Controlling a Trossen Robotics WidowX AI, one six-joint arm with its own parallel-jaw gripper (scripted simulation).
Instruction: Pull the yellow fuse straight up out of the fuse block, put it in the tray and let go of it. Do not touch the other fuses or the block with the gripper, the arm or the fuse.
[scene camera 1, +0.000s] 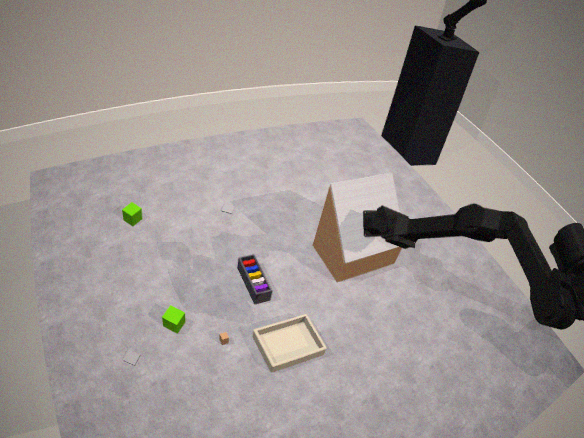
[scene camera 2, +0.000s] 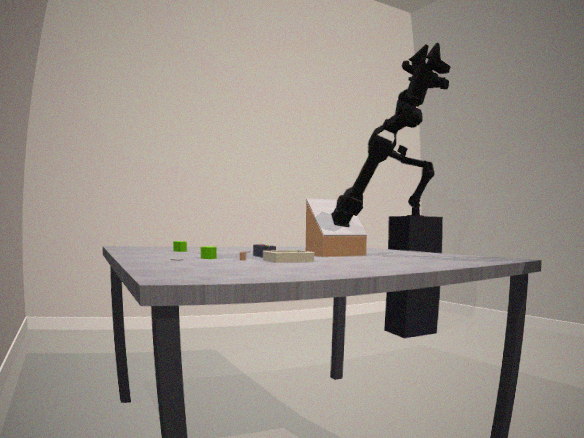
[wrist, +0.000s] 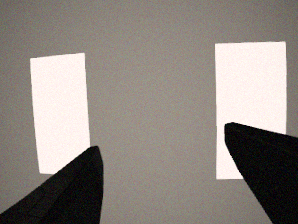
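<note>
Gripper (scene camera 2: 432, 44) open and holding nothing; the wrist view has the gripper too (wrist: 163, 144). Also present: a tray (scene camera 1: 283, 344).
</note>
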